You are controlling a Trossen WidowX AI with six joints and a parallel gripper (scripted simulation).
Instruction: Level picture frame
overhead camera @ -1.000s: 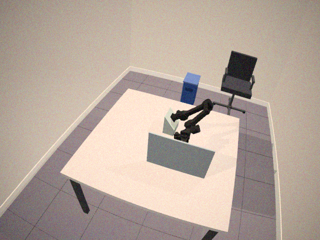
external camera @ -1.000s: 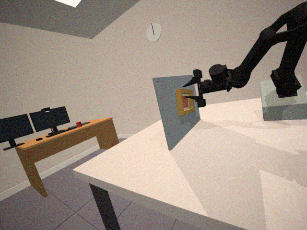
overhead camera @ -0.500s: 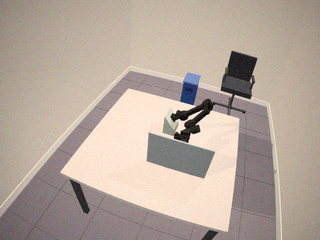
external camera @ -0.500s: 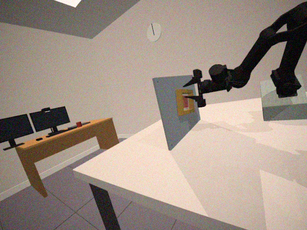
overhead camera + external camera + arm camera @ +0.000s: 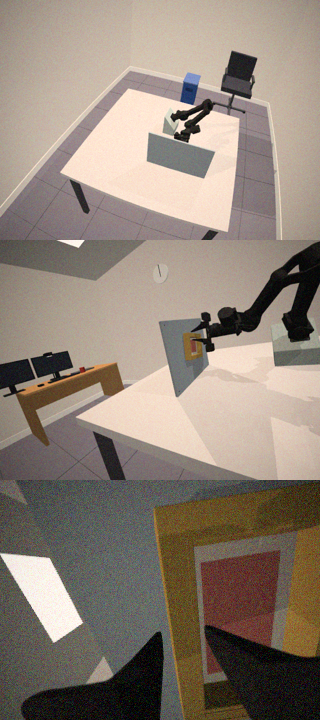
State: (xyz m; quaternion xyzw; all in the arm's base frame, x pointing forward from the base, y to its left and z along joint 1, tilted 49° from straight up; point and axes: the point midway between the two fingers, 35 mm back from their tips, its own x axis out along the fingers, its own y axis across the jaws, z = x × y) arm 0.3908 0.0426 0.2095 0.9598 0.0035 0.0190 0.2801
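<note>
The picture frame lies 1 cm to the left of my gripper tip and 5 cm below it. Also, from my gripper tip: grey wall panel 1 cm ahead, 1 cm to the right, 7 cm below.
</note>
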